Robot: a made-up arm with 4 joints.
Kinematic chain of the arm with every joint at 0, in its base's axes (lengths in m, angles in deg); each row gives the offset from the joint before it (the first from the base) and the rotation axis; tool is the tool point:
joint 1: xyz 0 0 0.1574 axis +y
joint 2: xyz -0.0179 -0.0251 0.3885 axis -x
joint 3: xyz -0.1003 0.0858 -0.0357 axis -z
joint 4: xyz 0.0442 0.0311 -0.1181 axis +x
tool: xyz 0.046 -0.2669 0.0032
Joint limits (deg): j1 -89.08..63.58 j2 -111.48..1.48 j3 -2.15..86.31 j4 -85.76..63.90
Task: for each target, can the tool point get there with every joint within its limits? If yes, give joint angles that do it. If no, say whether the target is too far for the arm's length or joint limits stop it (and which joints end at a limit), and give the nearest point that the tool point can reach.
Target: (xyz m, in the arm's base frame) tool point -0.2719 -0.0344 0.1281
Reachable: yes | joints -39.35 -32.99 47.52 9.62
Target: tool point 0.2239 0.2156 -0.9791
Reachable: no: too far | nearest point -0.1389 0.0721 -0.1606 | short by 0.907 m
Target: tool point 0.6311 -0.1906 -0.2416
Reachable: no: joint limits stop it (at a limit: joint 1, joint 2, joint 3) | nearest point 0.3072 -0.1464 0.3326 | short by 0.661 m
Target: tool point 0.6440 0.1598 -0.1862
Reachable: no: joint limits stop it (at a limit: joint 1, joint 2, joint 3) | nearest point 0.2861 0.2130 0.3212 | short by 0.623 m
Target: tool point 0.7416 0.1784 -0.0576
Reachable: no: joint limits stop it (at a limit: joint 1, joint 2, joint 4) | nearest point 0.4338 0.0794 0.4045 | short by 0.564 m
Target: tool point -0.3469 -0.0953 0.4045
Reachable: yes | joints -24.73 -60.72 67.38 -49.75
